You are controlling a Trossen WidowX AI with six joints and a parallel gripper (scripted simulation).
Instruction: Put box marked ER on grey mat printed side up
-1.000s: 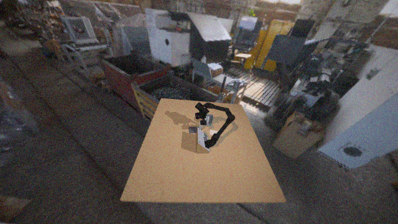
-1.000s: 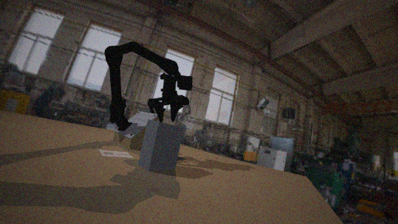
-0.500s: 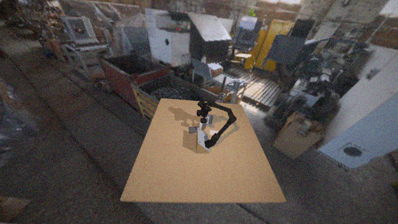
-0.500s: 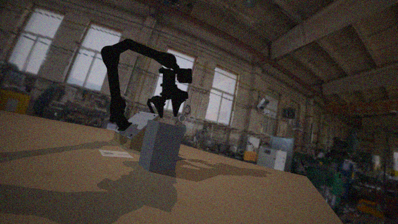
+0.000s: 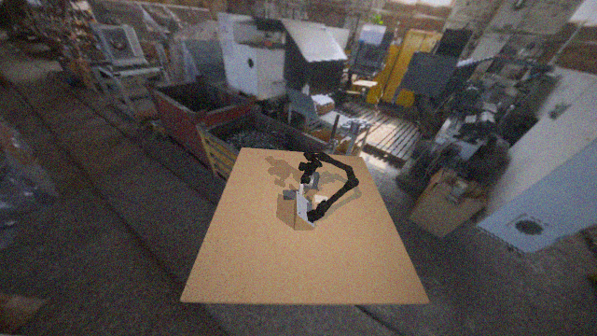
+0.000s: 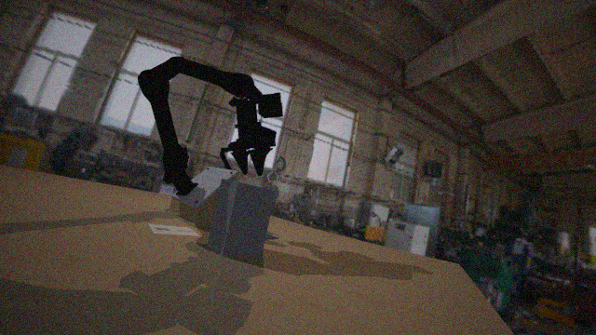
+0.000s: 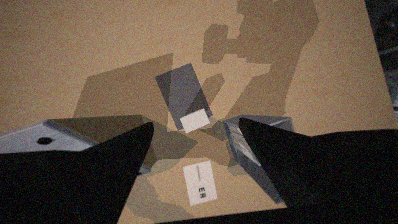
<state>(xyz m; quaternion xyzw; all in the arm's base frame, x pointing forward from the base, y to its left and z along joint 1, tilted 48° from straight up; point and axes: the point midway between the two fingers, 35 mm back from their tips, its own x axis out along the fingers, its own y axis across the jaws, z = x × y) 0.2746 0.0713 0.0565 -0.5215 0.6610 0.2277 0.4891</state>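
The grey mat is 60 mm to the left of my gripper tip and 180 mm below it. Also, from my gripper tip: paper: 60 mm behind, 170 mm to the right, 180 mm below.
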